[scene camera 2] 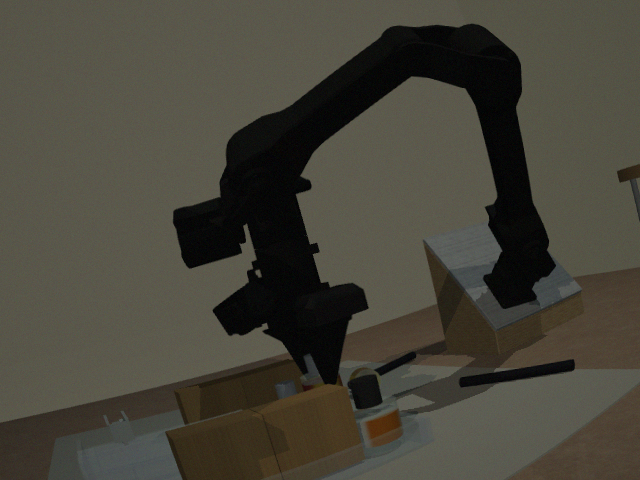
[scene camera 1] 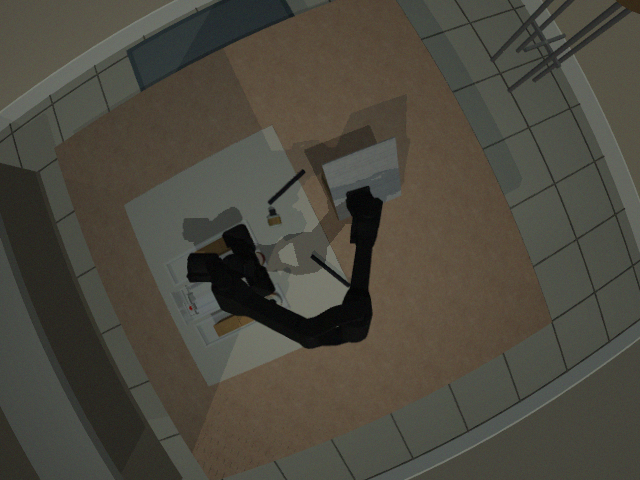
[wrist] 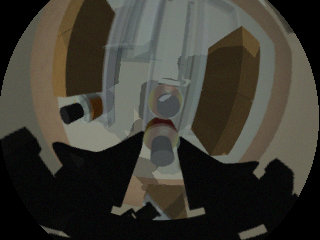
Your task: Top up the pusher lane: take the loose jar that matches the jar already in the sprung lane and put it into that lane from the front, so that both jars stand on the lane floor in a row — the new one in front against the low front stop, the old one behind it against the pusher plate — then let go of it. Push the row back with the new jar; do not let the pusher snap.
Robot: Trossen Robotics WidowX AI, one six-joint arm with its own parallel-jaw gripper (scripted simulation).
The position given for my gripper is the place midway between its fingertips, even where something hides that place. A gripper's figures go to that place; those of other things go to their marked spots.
Scene:
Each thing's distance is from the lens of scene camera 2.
my gripper (scene camera 2: pixel 322 383): 62 cm
dark-lidded jar (scene camera 2: pixel 375 415): 48 cm

